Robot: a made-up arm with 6 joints.
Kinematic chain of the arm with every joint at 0, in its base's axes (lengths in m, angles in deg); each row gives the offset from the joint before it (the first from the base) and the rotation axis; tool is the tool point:
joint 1: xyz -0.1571 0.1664 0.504 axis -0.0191 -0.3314 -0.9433
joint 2: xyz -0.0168 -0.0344 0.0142 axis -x
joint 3: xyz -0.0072 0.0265 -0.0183 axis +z
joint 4: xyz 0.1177 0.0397 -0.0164 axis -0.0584 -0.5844 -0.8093
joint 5: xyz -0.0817 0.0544 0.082 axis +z
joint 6: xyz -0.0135 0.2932 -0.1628 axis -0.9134 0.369 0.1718
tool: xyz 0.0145 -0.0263 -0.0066
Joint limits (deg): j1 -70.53..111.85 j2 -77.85..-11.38 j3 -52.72..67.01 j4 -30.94..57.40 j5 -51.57..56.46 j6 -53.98..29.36
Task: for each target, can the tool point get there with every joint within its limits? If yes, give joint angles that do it. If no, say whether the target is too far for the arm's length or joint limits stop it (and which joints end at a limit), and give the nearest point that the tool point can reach.
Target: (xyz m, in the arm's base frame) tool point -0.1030 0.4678 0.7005
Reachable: yes | joints 32.64 -47.54 25.54 -18.22 -34.34 17.98
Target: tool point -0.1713 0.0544 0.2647
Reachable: no: joint limits stop it (at a limit: joint 3, joint 4, joint 5) | nearest point -0.2284 -0.0754 0.4044 | short by 0.199 m
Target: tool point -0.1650 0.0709 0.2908
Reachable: no: joint limits stop it (at a limit: joint 1, joint 3, joint 4, joint 5) | nearest point -0.2170 -0.0768 0.4075 | short by 0.195 m
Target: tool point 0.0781 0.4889 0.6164
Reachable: yes | joints 33.62 -29.37 7.95 21.78 7.88 -25.80
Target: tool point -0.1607 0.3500 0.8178
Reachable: yes | joints -26.83 -71.06 -4.72 -22.67 -22.71 2.53
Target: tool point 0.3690 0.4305 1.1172
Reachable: no: too far | nearest point 0.1392 0.3329 0.8596 | short by 0.359 m
